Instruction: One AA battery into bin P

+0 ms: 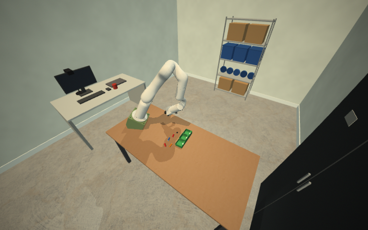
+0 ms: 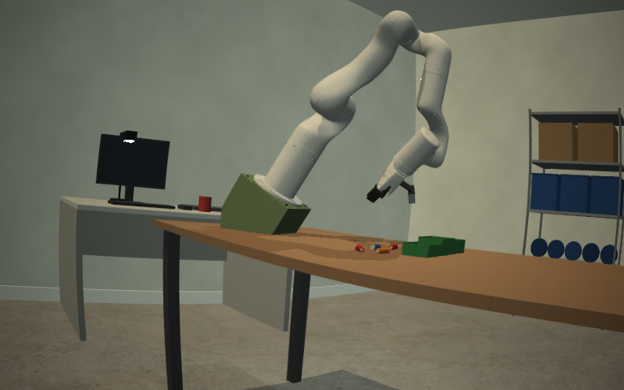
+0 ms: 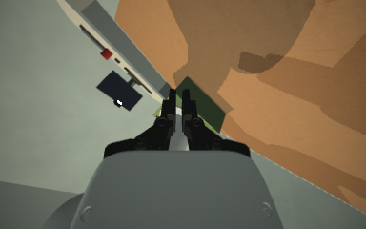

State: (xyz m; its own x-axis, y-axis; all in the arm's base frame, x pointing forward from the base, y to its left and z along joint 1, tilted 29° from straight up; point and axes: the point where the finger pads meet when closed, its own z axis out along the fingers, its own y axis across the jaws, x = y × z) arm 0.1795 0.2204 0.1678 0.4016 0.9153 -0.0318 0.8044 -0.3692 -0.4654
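Now: the bin row 380 mm ahead of my hand, 130 mm below it and 60 mm to the right of it. Also, from my hand: black round thing (250 mm ahead, 150 mm below, 50 mm to the right); then blue AA battery (250 mm ahead, 190 mm to the right, 150 mm below); then orange AA battery (330 mm ahead, 230 mm to the right, 150 mm below).
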